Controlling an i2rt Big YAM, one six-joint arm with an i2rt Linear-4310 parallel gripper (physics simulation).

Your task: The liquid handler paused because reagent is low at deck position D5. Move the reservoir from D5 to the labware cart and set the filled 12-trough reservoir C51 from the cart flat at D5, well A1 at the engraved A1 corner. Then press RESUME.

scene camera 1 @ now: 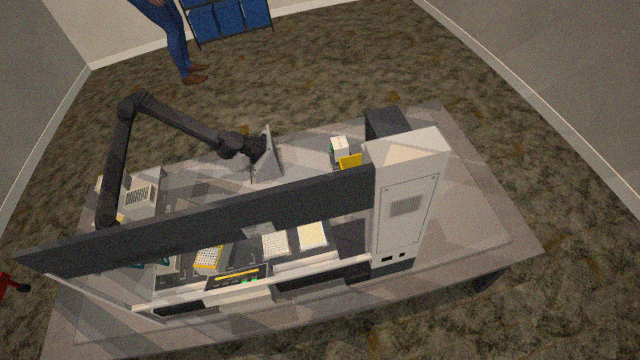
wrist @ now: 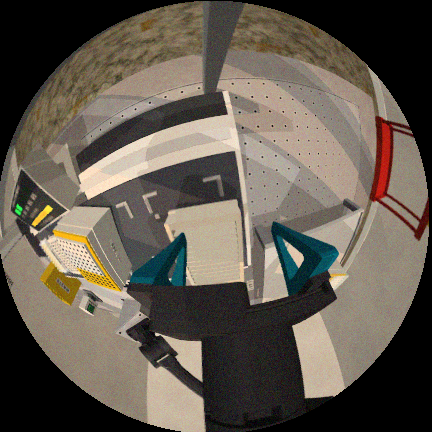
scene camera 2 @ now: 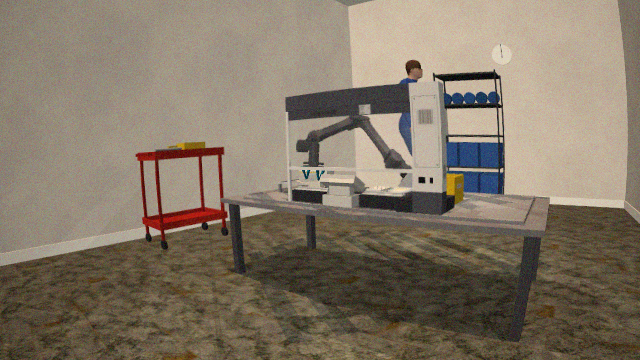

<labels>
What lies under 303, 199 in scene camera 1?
A dark gantry beam.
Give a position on a dark gantry beam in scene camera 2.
395, 92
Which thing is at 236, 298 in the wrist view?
The gripper.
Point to a cream ribbed reservoir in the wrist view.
213, 233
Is the gripper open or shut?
Open.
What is the gripper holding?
Nothing.
</labels>
